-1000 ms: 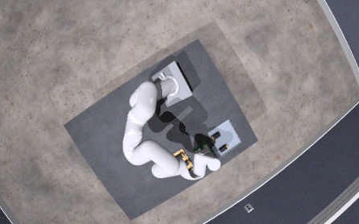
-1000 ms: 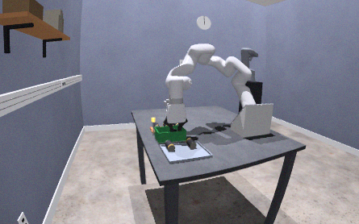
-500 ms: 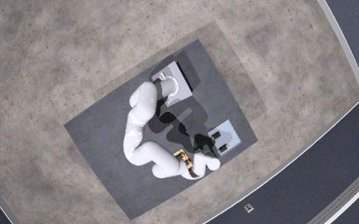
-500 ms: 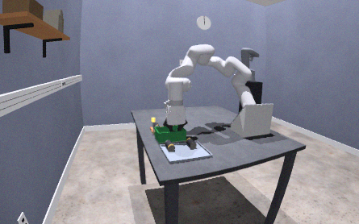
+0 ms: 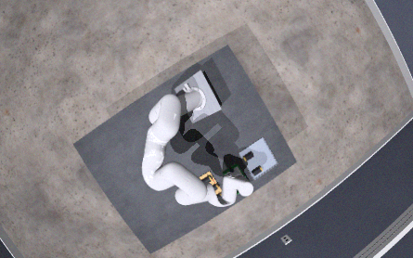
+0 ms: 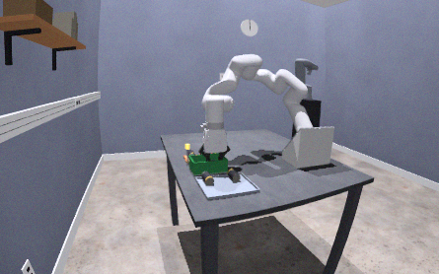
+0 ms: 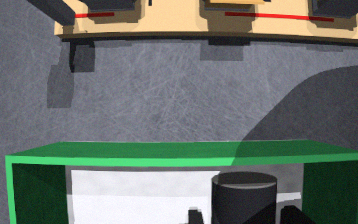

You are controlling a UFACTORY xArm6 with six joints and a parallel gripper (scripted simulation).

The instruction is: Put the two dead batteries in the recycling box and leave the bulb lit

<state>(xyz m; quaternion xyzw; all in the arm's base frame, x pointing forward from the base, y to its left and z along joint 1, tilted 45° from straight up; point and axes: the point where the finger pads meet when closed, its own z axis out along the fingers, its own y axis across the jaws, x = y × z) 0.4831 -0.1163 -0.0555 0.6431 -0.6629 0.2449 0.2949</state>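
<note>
Right now the green recycling box is 30 mm ahead of my hand and 20 mm below it. The rest, counted from my hand: grey tray (180 mm to the left, 30 mm below, 10 mm ahead).
</note>
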